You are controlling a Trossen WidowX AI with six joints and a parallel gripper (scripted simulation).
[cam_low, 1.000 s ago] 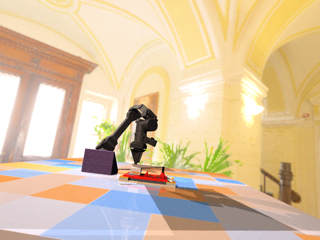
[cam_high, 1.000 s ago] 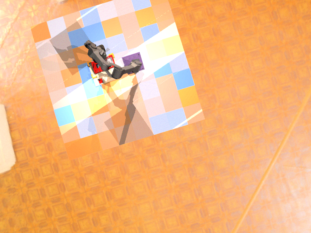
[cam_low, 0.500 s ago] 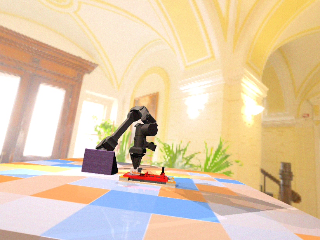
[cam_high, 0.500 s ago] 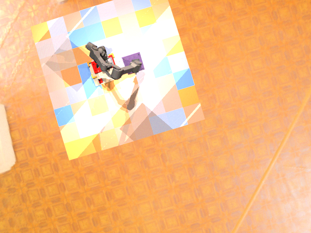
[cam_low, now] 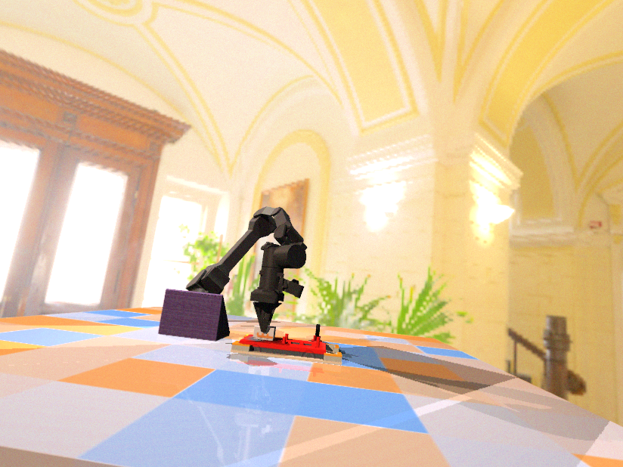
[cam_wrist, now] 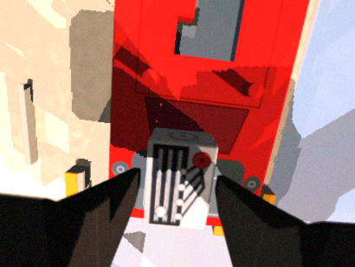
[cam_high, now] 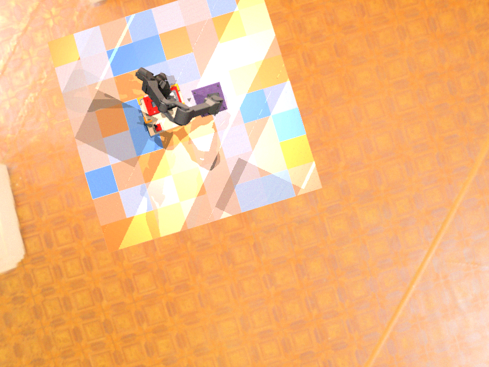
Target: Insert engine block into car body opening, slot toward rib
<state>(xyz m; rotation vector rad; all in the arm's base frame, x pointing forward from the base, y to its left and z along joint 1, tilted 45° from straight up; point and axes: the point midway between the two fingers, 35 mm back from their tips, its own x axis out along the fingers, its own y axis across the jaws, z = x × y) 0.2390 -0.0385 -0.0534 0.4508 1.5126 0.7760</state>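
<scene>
Right now my gripper tip is 70 mm short of the beige base plate, 40 mm to the right of it and 30 mm above it. From my gripper tip the other things lie so: grey engine block (10 mm below).
</scene>
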